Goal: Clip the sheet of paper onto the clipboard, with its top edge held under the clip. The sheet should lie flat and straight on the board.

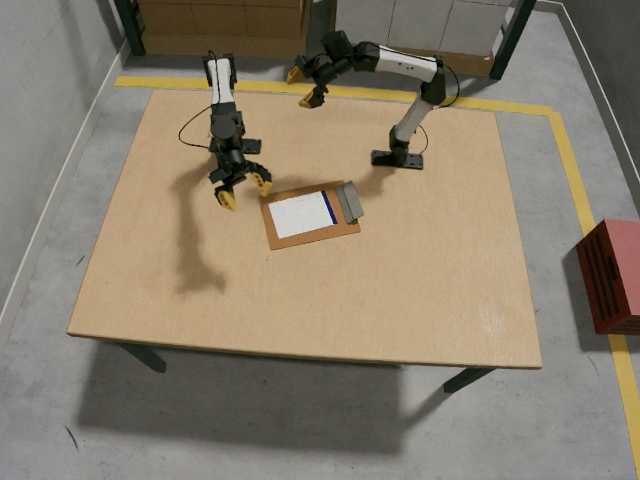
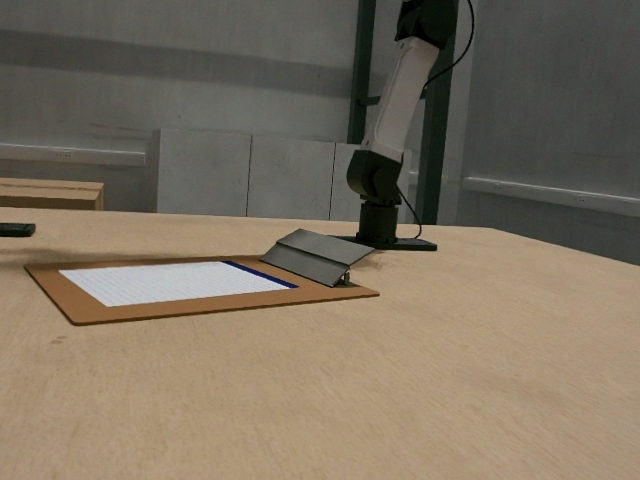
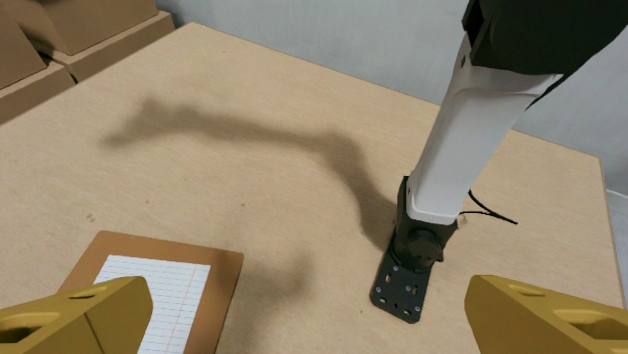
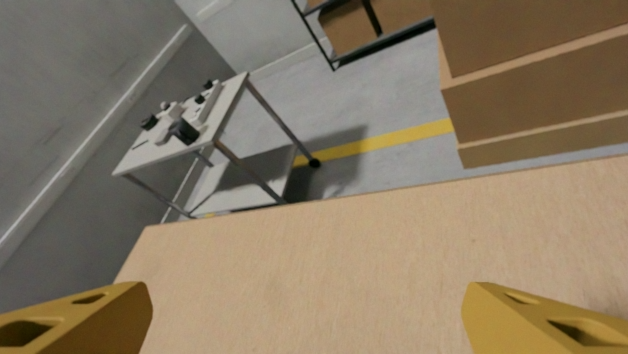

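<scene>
The brown clipboard (image 1: 310, 240) (image 2: 93, 312) (image 3: 225, 280) lies flat mid-table. The white sheet (image 1: 299, 214) (image 2: 170, 284) (image 3: 175, 285) lies flat on it, roughly parallel to its sides. The sheet's dark blue top band (image 1: 329, 207) (image 2: 261, 274) faces the grey clip (image 1: 350, 202) (image 2: 317, 255), with bare board between them. The clip's front edge is low at the board and its rear plate slants up. My right gripper (image 1: 249, 202) (image 4: 307, 296) is open and empty above the clipboard's bottom end. My left gripper (image 1: 295, 93) (image 3: 309, 289) is open and empty, high near the table's back edge.
The right arm's base (image 3: 400, 295) and the left arm's base (image 2: 413, 243) stand on the table behind the clipboard. Cardboard boxes (image 3: 100, 30) (image 4: 525, 105) and a white cart (image 4: 135, 160) stand beyond the front edge. A red crate (image 1: 628, 263) is on the floor.
</scene>
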